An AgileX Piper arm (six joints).
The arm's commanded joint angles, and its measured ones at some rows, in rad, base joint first. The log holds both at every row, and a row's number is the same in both.
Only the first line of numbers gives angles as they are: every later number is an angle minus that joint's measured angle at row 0.
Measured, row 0:
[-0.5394 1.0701 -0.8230 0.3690 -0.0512 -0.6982]
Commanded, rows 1 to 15:
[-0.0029 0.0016 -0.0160 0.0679 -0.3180 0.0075]
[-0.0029 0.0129 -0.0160 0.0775 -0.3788 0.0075]
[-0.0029 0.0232 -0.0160 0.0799 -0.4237 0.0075]
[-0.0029 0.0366 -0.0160 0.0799 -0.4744 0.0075]
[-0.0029 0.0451 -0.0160 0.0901 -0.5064 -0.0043]
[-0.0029 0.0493 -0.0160 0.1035 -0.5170 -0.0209]
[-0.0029 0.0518 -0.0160 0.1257 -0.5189 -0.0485]
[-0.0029 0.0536 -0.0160 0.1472 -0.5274 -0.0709]
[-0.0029 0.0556 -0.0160 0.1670 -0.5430 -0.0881]
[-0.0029 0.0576 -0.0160 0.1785 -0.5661 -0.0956]
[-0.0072 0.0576 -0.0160 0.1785 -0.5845 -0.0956]
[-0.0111 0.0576 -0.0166 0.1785 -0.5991 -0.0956]
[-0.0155 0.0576 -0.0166 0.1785 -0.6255 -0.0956]
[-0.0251 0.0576 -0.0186 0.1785 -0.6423 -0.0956]
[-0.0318 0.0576 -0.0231 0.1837 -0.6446 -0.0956]
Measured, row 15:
[-0.0072 0.0663 -0.0085 0.1590 -0.5329 -0.0802]
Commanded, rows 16 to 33:
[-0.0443 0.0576 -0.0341 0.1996 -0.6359 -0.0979]
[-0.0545 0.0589 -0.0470 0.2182 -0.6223 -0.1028]
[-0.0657 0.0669 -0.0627 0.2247 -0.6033 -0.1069]
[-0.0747 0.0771 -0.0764 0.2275 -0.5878 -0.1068]
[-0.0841 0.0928 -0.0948 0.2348 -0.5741 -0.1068]
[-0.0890 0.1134 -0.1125 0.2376 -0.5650 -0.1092]
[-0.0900 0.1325 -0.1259 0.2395 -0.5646 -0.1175]
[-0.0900 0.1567 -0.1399 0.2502 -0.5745 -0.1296]
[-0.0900 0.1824 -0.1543 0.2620 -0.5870 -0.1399]
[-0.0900 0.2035 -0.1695 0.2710 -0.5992 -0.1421]
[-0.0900 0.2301 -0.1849 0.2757 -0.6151 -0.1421]
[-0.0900 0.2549 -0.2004 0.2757 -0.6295 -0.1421]
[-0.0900 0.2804 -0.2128 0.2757 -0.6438 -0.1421]
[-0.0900 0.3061 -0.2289 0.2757 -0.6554 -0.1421]
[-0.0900 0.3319 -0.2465 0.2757 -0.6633 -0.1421]
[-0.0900 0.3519 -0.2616 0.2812 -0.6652 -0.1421]
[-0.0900 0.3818 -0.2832 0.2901 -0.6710 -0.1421]
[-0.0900 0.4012 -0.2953 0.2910 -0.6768 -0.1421]
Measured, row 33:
[-0.0851 0.3346 -0.2328 0.2682 -0.6048 -0.1334]
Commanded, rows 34 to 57:
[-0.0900 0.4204 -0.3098 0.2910 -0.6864 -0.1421]
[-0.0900 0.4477 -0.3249 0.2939 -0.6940 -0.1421]
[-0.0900 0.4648 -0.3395 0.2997 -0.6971 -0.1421]
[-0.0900 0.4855 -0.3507 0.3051 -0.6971 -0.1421]
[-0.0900 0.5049 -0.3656 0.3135 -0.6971 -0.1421]
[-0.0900 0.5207 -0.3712 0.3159 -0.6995 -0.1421]
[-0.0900 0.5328 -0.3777 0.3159 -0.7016 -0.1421]
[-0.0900 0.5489 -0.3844 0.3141 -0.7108 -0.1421]
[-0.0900 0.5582 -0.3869 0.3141 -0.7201 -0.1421]
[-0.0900 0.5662 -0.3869 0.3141 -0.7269 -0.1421]
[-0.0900 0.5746 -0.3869 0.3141 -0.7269 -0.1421]
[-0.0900 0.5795 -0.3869 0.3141 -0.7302 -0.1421]
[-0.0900 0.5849 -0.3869 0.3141 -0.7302 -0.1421]
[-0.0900 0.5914 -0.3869 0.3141 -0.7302 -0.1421]
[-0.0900 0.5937 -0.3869 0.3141 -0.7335 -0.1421]
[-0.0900 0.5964 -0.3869 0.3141 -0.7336 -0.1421]
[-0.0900 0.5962 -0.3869 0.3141 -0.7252 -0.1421]
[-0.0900 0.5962 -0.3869 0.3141 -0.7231 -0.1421]
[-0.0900 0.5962 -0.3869 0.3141 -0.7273 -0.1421]
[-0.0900 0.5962 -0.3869 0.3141 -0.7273 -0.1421]
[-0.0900 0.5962 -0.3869 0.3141 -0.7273 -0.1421]
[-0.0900 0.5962 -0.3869 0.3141 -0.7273 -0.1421]
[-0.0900 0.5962 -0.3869 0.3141 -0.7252 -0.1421]
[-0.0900 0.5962 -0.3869 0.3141 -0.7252 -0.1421]
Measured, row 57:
[-0.0851 0.6077 -0.3742 0.3106 -0.6872 -0.1342]
